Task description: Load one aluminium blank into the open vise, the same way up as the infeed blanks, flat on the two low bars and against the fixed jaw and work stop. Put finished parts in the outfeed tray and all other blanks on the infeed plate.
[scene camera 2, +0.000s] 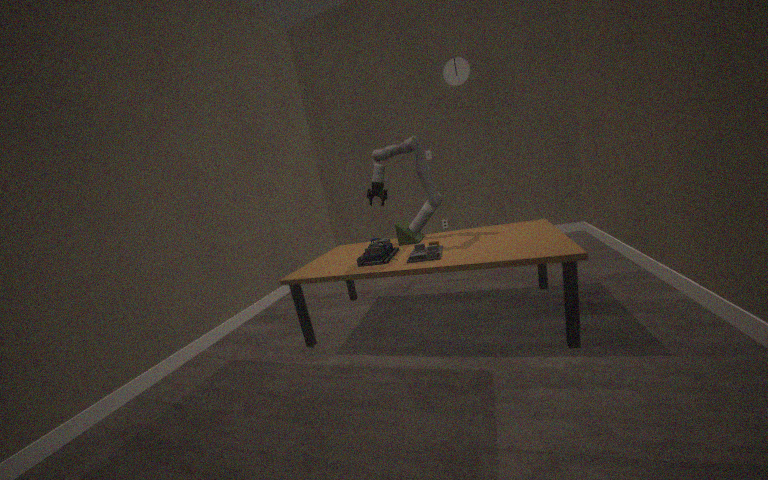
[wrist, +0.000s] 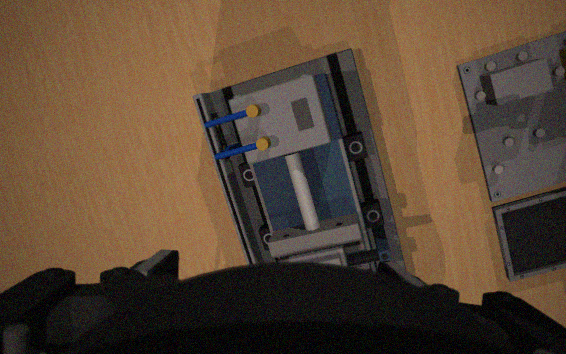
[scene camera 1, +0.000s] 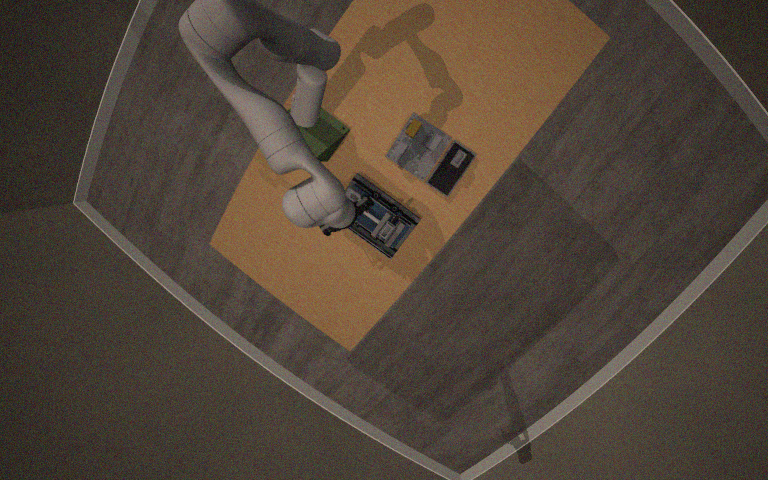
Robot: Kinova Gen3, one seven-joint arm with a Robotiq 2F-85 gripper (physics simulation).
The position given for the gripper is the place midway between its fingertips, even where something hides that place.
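Grey infeed plate (scene camera 1: pixel 423 164), also (wrist: pixel 526 164). Dark outfeed tray (wrist: pixel 526 238). Gripper (wrist: pixel 277 279) open, holding nothing.
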